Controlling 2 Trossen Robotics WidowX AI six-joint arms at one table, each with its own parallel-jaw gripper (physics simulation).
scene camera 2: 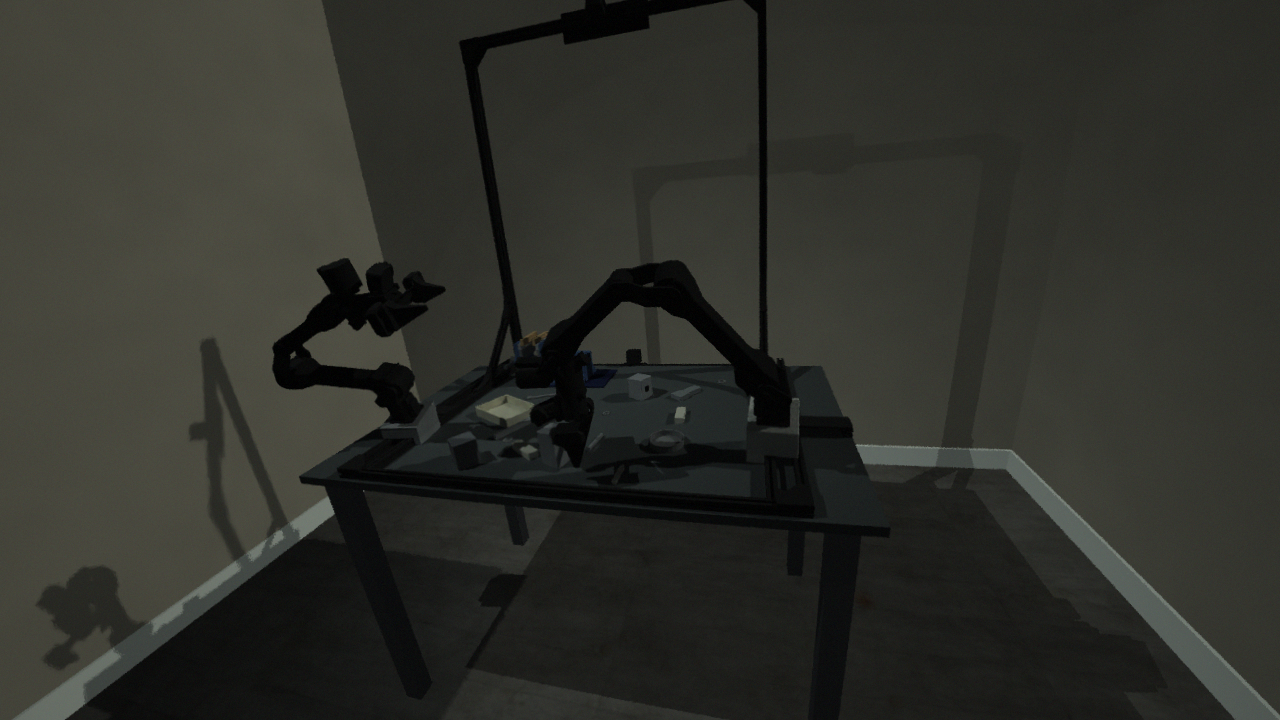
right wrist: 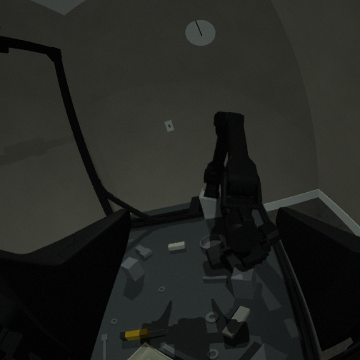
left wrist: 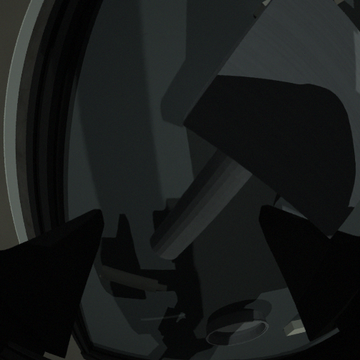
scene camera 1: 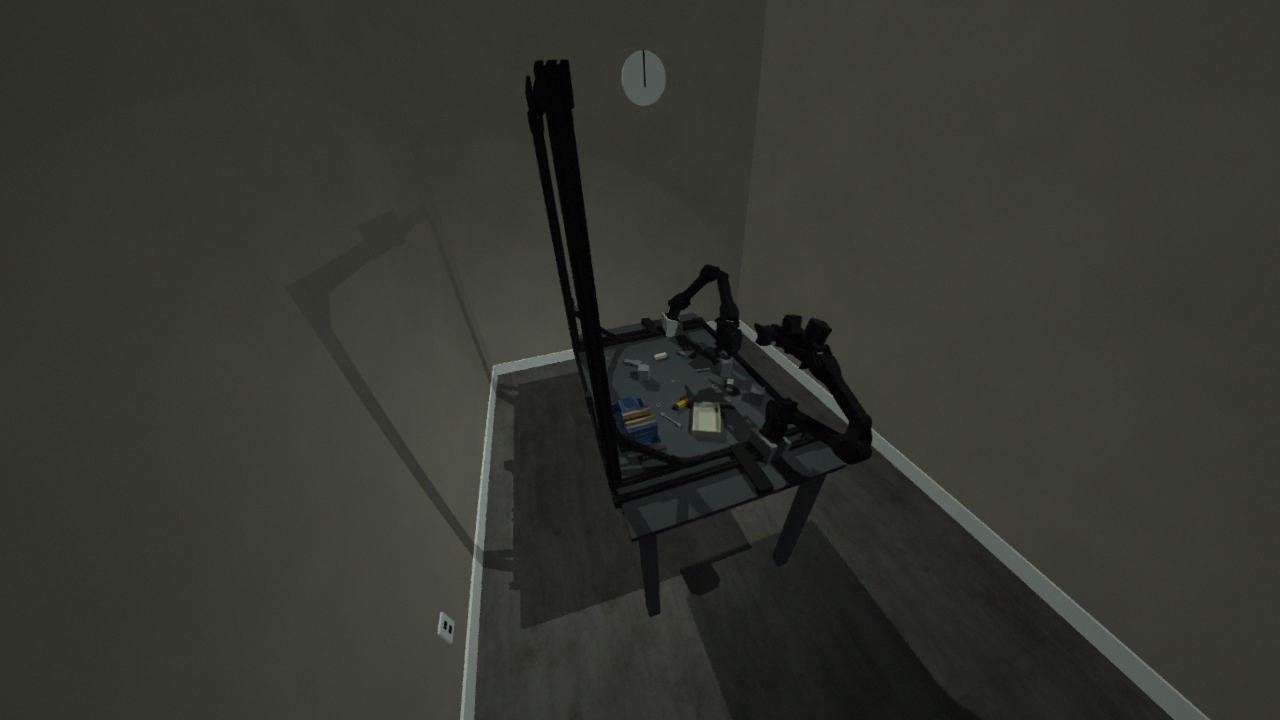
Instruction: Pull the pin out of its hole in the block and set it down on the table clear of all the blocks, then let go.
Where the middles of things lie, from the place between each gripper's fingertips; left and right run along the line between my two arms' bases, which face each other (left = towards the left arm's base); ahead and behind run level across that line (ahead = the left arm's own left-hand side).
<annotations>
The cream tray [scene camera 1: 706, 416] lies 200 mm behind my right hand, 20 mm to the right of it and 360 mm below it.
Right now my left hand is 23 cm past the cream tray, 31 cm to the left of it and 1 cm above it.
</annotations>
